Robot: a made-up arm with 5 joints.
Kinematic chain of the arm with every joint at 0, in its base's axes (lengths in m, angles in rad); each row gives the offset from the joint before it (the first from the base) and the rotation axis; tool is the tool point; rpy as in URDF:
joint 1: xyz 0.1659 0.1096 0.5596 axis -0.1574 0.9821 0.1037
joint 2: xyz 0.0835 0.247 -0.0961 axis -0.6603 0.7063 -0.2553
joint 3: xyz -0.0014 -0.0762 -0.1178 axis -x
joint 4: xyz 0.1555 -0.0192 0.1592 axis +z
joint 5: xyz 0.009 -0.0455 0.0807 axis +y
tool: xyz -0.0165 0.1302 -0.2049 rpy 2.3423 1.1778 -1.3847
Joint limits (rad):
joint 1: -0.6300..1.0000
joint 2: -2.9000..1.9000
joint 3: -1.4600..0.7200
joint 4: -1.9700..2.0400
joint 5: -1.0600..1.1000
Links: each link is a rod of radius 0.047 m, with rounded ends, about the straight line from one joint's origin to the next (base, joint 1, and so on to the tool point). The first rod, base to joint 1, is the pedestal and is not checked.
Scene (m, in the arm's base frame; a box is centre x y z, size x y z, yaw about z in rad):
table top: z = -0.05
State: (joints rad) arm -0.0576 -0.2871 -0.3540 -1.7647 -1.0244
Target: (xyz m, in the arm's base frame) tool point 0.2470 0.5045 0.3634
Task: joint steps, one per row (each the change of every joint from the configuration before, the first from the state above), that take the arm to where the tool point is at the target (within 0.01 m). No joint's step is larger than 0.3 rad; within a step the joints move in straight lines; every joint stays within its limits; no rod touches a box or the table.
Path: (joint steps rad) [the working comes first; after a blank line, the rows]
Joints at the target: 1.0000 -0.8339 0.3152 0.9727 -1.0600
Straight joint move there: clear.

1: 0.1058 -0.0547 0.0669 0.2737 -0.0036
2: 0.1057 -0.0547 0.0669 0.2738 -0.0035
3: 0.1058 -0.0546 0.0670 0.2737 -0.0036
4: 0.1057 -0.0547 0.0669 0.2738 -0.0035
5: 0.1058 -0.0547 0.0669 0.2737 -0.0036
6: 0.1058 -0.0547 0.0669 0.2737 -0.0036
7: 0.1057 -0.0547 0.0669 0.2738 -0.0035
8: 0.1058 -0.0546 0.0670 0.2737 -0.0036
9: 0.1057 -0.0547 0.0669 0.2738 -0.0035
10: 0.1058 -0.0547 0.0669 0.2737 -0.0036

